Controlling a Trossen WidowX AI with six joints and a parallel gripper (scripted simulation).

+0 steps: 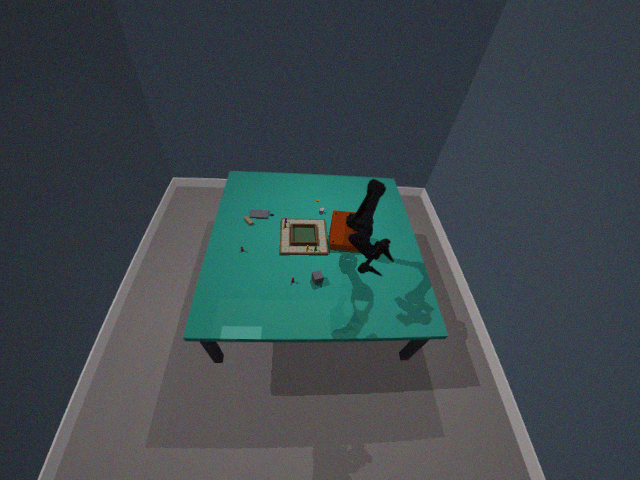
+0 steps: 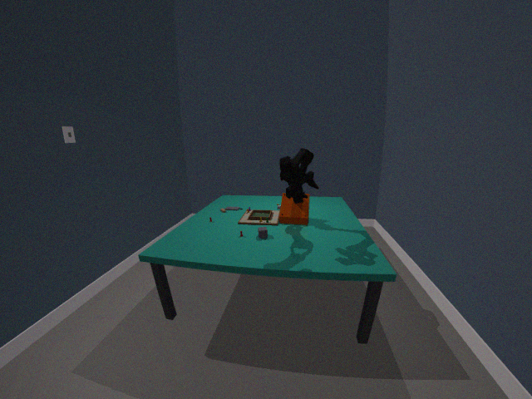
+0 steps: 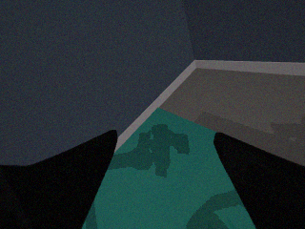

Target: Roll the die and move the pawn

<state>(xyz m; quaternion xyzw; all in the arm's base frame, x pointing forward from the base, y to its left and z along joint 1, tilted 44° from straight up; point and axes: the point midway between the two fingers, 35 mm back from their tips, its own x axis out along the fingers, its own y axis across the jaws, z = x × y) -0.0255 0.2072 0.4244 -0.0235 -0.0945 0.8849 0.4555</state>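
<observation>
Now: the grey die 70 cm to the right of my gripper tip, 30 cm below it and 15 cm ahead of it. Also, from my gripper tip: dark green tray (50 cm to the right, 31 cm below, 29 cm ahead); then green pawn (38 cm to the right, 29 cm below, 24 cm ahead); then yellow pawn (39 cm to the right, 29 cm below, 29 cm ahead).
</observation>
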